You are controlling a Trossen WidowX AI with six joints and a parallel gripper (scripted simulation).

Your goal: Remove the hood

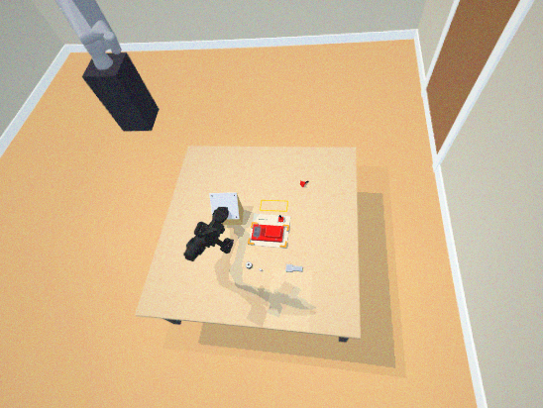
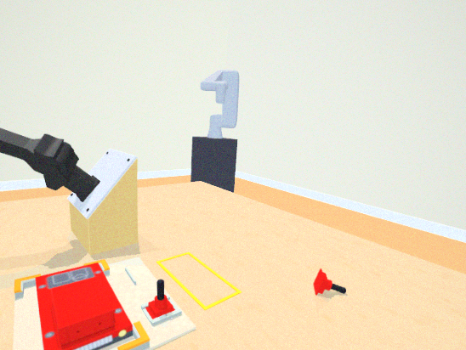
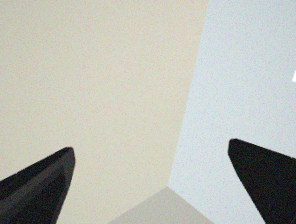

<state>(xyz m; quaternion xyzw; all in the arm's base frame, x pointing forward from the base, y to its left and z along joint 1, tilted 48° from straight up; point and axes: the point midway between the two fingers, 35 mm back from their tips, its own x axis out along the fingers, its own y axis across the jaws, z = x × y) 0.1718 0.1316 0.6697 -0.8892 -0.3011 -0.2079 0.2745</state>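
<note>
The hood is 10 cm ahead of my gripper tip, 32 cm to the left of it and 65 cm below it.
</note>
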